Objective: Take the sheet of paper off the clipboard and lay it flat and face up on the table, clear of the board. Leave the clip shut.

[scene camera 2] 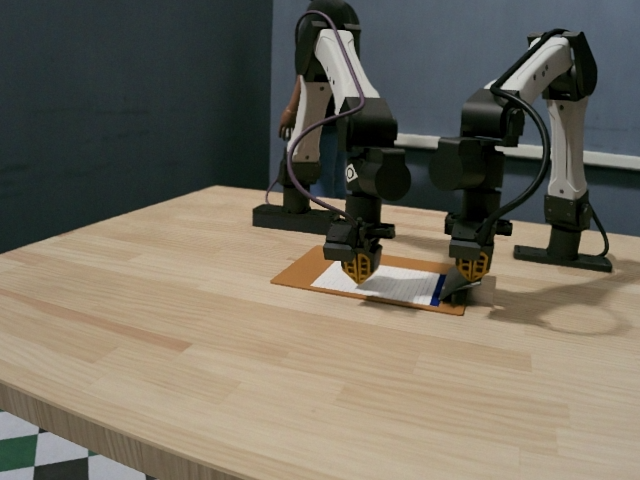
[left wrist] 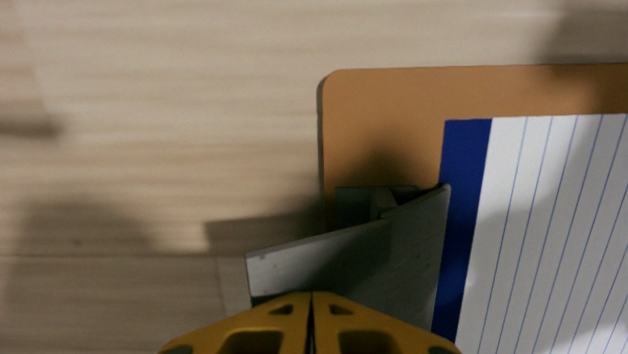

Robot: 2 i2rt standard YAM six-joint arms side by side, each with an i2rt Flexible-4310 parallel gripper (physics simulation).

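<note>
A brown clipboard (scene camera 2: pixel 299 271) (left wrist: pixel 380 95) lies flat on the table. A white lined sheet of paper (scene camera 2: pixel 400 285) (left wrist: pixel 540 200) with a dark blue band (scene camera 2: pixel 437 291) (left wrist: pixel 464 180) lies face up on it. The grey metal clip (scene camera 2: pixel 455 284) (left wrist: pixel 350 260) sits at the board's right end in the scene view, its front edge over the blue band; whether it presses on the paper is unclear. My left gripper (scene camera 2: pixel 471 280) (left wrist: pixel 311 307) is shut and empty, tips at the clip's raised lever; contact is hidden. My right gripper (scene camera 2: pixel 359 283) is shut, tips low over the paper; contact is unclear.
The wooden table (scene camera 2: pixel 310 387) (left wrist: pixel 150 60) extends around the board. The two arm bases (scene camera 2: pixel 289 221) (scene camera 2: pixel 560 258) stand behind the board. The table's front edge (scene camera 2: pixel 103 436) is at the lower left. A person stands behind the left-hand arm in the scene view.
</note>
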